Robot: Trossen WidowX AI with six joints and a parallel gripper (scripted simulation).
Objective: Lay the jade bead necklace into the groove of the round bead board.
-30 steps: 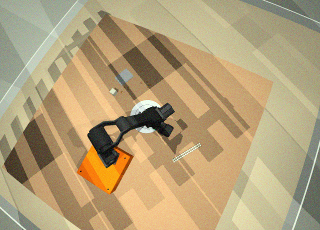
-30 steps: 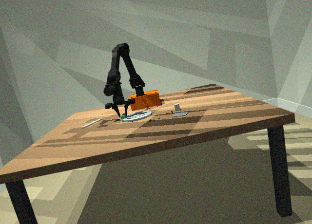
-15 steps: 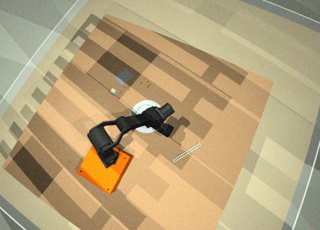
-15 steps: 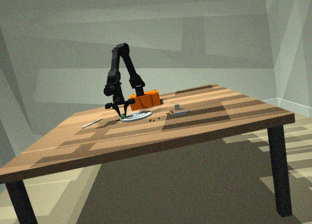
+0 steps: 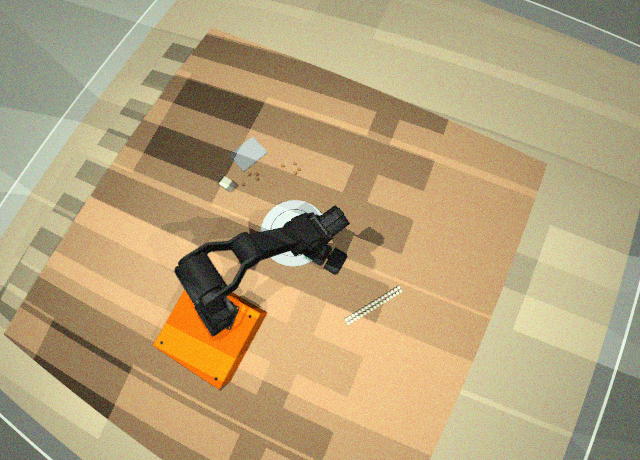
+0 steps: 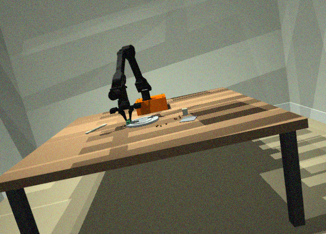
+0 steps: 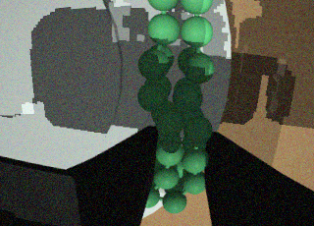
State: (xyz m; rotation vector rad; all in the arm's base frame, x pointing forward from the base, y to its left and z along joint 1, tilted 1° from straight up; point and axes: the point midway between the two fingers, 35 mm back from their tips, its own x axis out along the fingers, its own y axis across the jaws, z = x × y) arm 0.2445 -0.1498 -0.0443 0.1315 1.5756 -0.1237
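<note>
Now: the round bead board 80 mm to the left of my gripper tip, 30 mm ahead of it and 10 mm below it. Also, from my gripper tip: grey flat plate (320 mm to the left, 220 mm ahead, 10 mm below); then small white cube (330 mm to the left, 100 mm ahead).
</note>
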